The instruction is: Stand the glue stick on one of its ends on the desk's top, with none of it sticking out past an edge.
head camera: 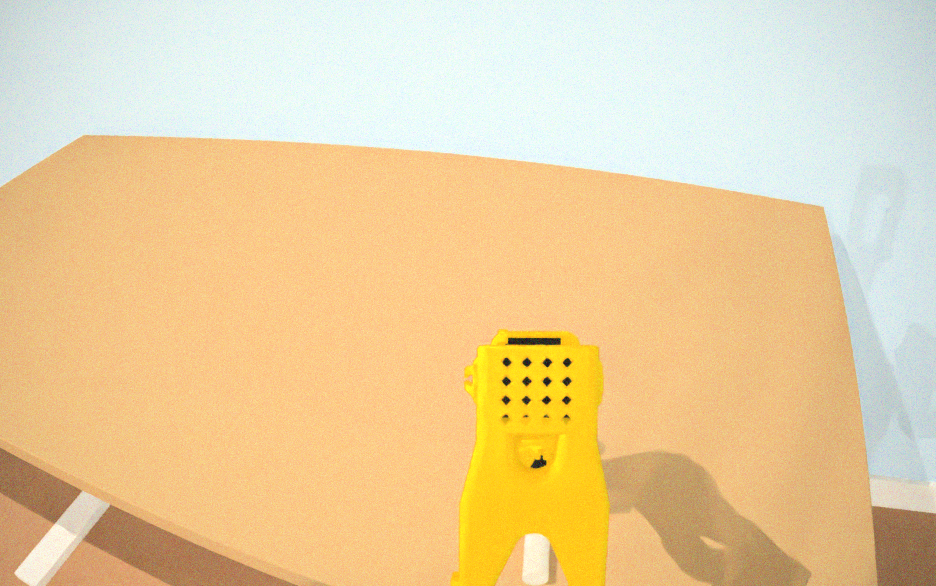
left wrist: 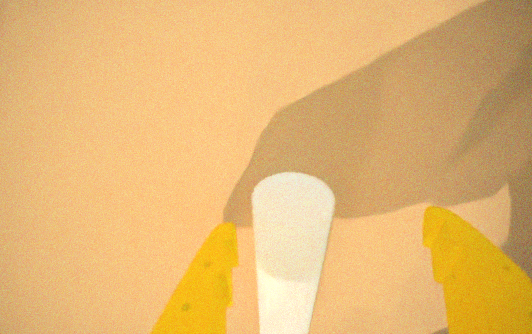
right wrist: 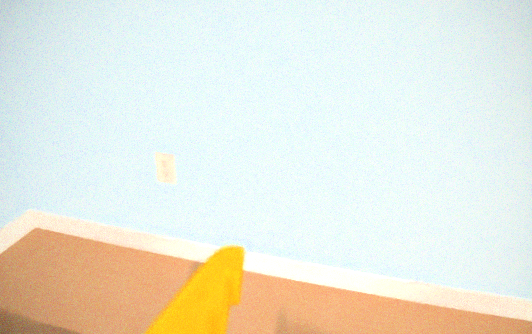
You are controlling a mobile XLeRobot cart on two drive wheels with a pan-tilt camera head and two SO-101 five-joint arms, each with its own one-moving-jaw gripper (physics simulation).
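Places are measured from the left arm's base along level axes (x up, y left, z back), in metres.
Pixels of known places: left hand, tool point: (left wrist: 235, 238); right hand, tool point: (right wrist: 242, 268).
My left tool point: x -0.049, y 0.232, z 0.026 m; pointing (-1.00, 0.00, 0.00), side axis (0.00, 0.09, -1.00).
Note:
Behind a point stands the place of what it marks.
The white glue stick (head camera: 536, 560) @(x -0.036, y 0.169, z 0.007 m) (left wrist: 289, 240) @(x -0.036, y 0.245, z 0.014 m) lies on its side on the desk (head camera: 331, 289) @(x -0.055, y 0.525, z 0.276 m) (left wrist: 110, 125) @(x -0.055, y 0.264, z 0.052 m). In the head view it shows low down, through the fork of my left arm, which hides part of it. In the left wrist view it shows between the jaws of my left gripper (left wrist: 330, 215). They stand apart in a V, open, with a gap on each side of the stick, narrower at the picture's left. The left jaws are hidden in the head view. My right gripper (right wrist: 237, 257) shows one notched jaw, so it is fully open, facing the wall, away from the stick.
My left arm (head camera: 535, 483) @(x 0.183, y 0.068, z 0.006 m) reaches over the desk and casts a shadow to the picture's right. The desk's front edge runs across the lower left, with a white leg (head camera: 62, 538) below it. A pale blue wall (head camera: 414, 69) @(x 0.072, y 0.981, z 0.266 m) (right wrist: 300, 125) @(x -0.160, y -0.408, z -1.111 m) with an outlet (right wrist: 166, 168) @(x -0.374, y 0.035, z -1.183 m) stands behind.

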